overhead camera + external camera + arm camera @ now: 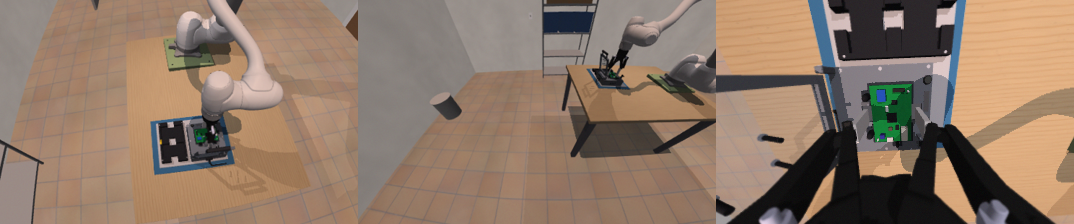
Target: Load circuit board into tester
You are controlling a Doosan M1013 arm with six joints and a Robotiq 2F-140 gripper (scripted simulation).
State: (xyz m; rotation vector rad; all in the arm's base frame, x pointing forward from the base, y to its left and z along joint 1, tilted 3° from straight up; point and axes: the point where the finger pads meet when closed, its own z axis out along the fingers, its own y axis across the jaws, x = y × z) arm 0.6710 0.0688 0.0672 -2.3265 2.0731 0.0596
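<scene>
The green circuit board lies 20 mm below my hand. From my hand the other things lie so: tester lid 120 mm ahead, 90 mm above, 10 mm to the left; then pin plate 30 mm below, 10 mm to the left.
</scene>
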